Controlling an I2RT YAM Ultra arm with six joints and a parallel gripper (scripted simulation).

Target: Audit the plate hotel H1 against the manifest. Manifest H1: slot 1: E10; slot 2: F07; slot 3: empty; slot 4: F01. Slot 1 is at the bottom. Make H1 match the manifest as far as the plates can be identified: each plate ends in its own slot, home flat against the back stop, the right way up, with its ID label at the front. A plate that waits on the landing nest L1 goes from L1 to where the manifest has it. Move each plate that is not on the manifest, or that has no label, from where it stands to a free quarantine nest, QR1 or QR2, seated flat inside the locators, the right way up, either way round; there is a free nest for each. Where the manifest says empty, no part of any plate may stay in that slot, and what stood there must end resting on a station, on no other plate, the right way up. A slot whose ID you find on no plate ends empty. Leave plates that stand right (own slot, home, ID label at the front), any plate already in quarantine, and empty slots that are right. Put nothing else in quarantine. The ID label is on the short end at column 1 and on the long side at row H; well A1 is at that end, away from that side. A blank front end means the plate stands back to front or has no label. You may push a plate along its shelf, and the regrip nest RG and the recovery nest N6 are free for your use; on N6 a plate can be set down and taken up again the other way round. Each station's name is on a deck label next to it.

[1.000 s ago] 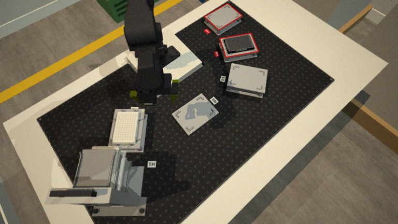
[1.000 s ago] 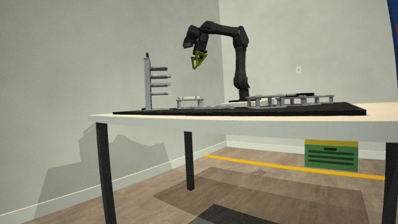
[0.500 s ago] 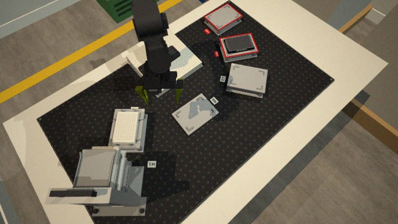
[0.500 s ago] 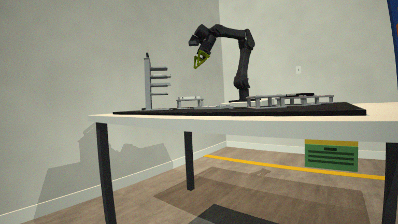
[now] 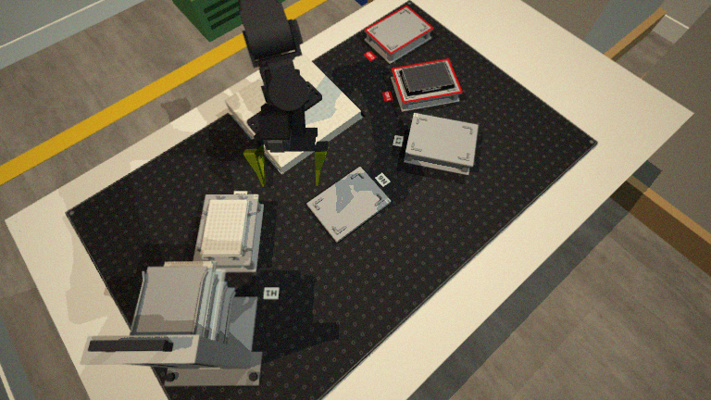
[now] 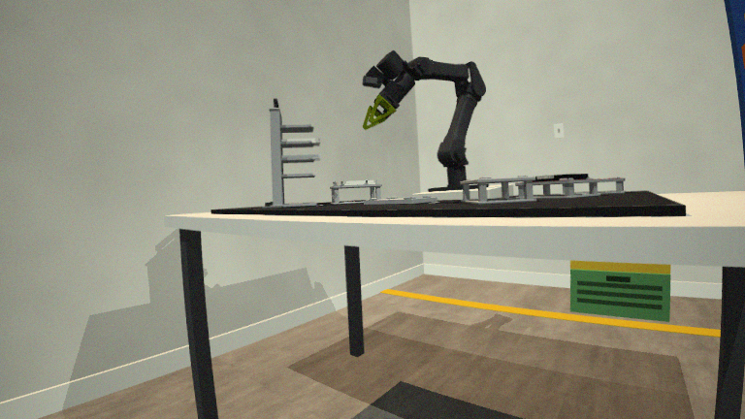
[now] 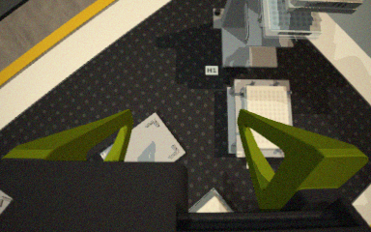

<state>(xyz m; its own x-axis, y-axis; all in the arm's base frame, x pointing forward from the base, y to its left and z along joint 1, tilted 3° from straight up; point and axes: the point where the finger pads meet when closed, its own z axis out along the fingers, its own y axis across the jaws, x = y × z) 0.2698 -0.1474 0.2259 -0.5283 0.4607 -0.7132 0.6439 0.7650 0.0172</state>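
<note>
My gripper is now 9 cm past the white well plate, 14 cm to the left of it and 17 cm above it. The rest, counted from my hand: regrip nest (9 cm behind, 14 cm to the right, 18 cm below); then recovery nest N6 (2 cm ahead, 11 cm to the left, 23 cm below); then H1 deck label (7 cm ahead, 15 cm to the right, 24 cm below).
</note>
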